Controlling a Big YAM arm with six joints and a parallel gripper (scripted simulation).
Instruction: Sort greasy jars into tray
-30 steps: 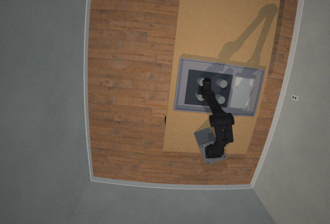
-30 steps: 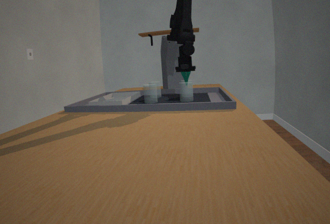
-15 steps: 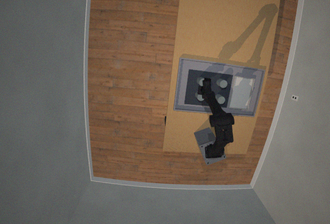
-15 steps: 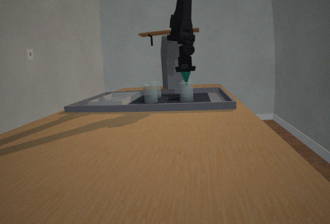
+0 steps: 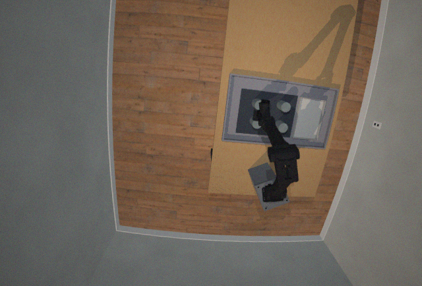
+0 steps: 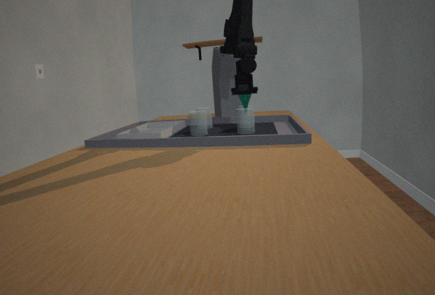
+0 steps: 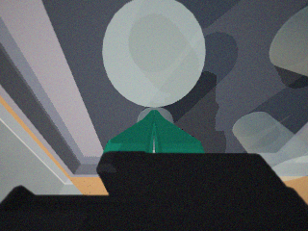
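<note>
The rimmed steel table top is 2 cm behind my hand, 19 cm to the right of it and 8 cm below it. From my hand the other things lie so: pale tray (7 cm behind, 40 cm to the right, 7 cm below); then dark drying mat (2 cm behind, 9 cm to the right, 8 cm below).
</note>
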